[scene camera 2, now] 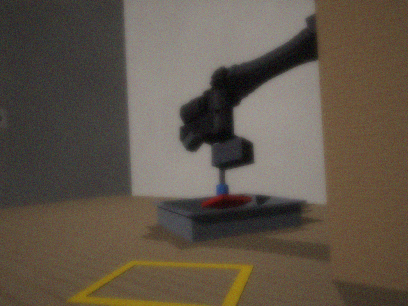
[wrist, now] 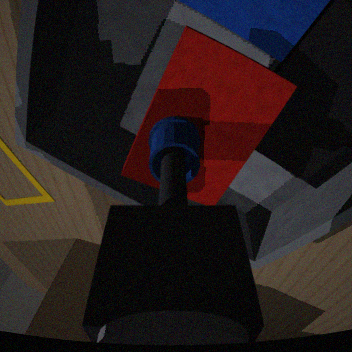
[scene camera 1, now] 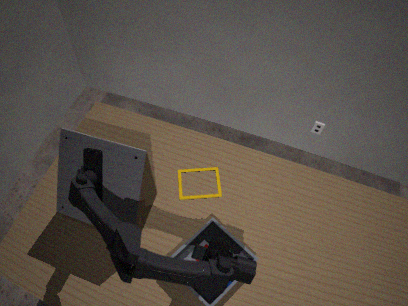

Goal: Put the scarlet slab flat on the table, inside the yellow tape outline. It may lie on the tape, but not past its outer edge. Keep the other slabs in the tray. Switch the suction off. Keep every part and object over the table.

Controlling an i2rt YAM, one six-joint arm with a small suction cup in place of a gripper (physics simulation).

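Where they show: hand, its tool point: (scene camera 2: 222, 203) (wrist: 172, 131); arm's base, origin of its link: (scene camera 1: 93, 177).
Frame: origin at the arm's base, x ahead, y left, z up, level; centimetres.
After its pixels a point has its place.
Note:
The scarlet slab (scene camera 2: 227, 201) {z -15.3, x 42.7, y -12.3 cm} (wrist: 225, 95) {z -16.1, x 46.6, y -16.1 cm} hangs tilted a little on the suction cup, at about the height of the tray's rim. In scene camera 1 the arm mostly hides it. My gripper (scene camera 2: 222, 190) (wrist: 175, 150) {z -15.8, x 44.1, y -12.9 cm}, a blue suction cup on a thin rod, is shut on the slab, off its centre. The grey tray (scene camera 1: 235, 239) {z -15.7, x 52.0, y -5.4 cm} (scene camera 2: 175, 226) {z -19.3, x 49.9, y -4.4 cm} (wrist: 300, 210) {z -18.2, x 35.5, y -22.2 cm} is below. A blue slab (wrist: 245, 20) {z -19.3, x 49.7, y -16.9 cm} shows in the tray, beyond the scarlet one. The yellow tape outline (scene camera 1: 200, 197) {z -20.7, x 35.8, y 10.5 cm} (scene camera 2: 192, 264) {z -20.5, x 35.3, y 10.6 cm} (wrist: 30, 202) {z -20.5, x 26.4, y 13.2 cm} lies on the table, apart from the tray.
The arm's grey base plate (scene camera 1: 125, 165) {z 5.6, x 11.8, y 4.2 cm} stands raised at the left of the wooden table (scene camera 1: 300, 210) {z -20.7, x 76.7, y 13.0 cm}. The arm (scene camera 1: 170, 268) {z 17.6, x 36.0, y -26.5 cm} reaches from it over the tray. A tall brown surface (scene camera 2: 367, 150) {z -7.0, x 14.0, y 8.9 cm} fills the right side of scene camera 2.

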